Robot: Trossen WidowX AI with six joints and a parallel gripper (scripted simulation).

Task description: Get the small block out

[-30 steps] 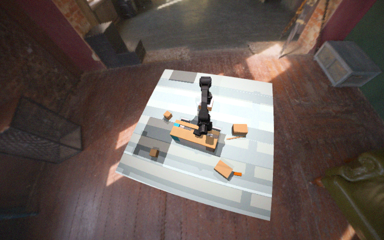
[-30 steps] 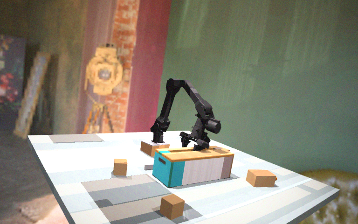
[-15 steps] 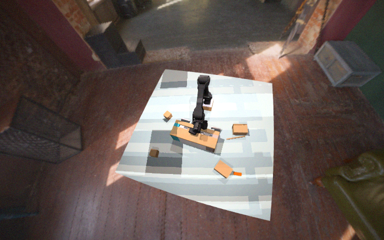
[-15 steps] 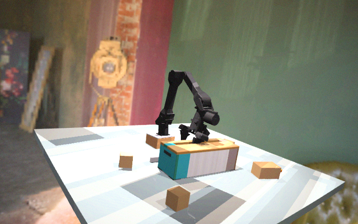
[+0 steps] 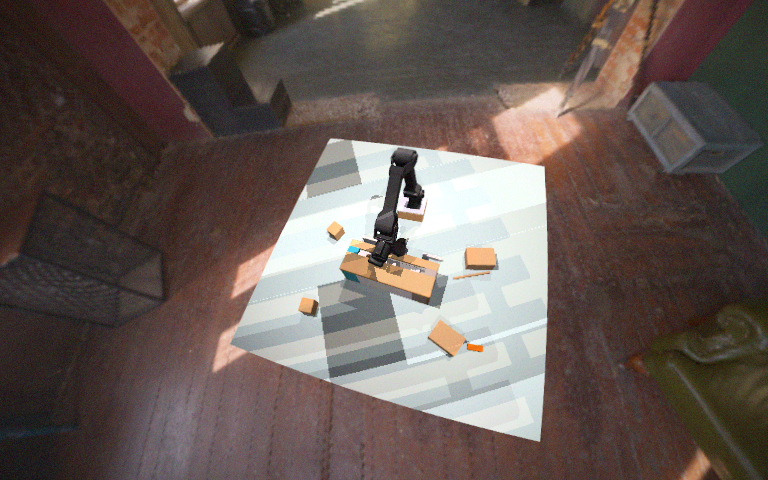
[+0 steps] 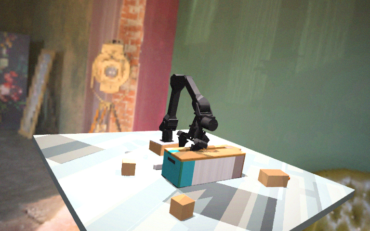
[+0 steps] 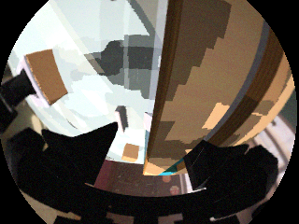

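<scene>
Right now my gripper tip is 5 cm short of the small tan block and 3 cm to the left of it. The rest, counted from my gripper tip: orange piece (47 cm to the left, 28 cm ahead, 8 cm below); then thin stick (41 cm to the left, 8 cm below, 2 cm behind); then box (7 cm to the left, 4 cm ahead, 2 cm below).
</scene>
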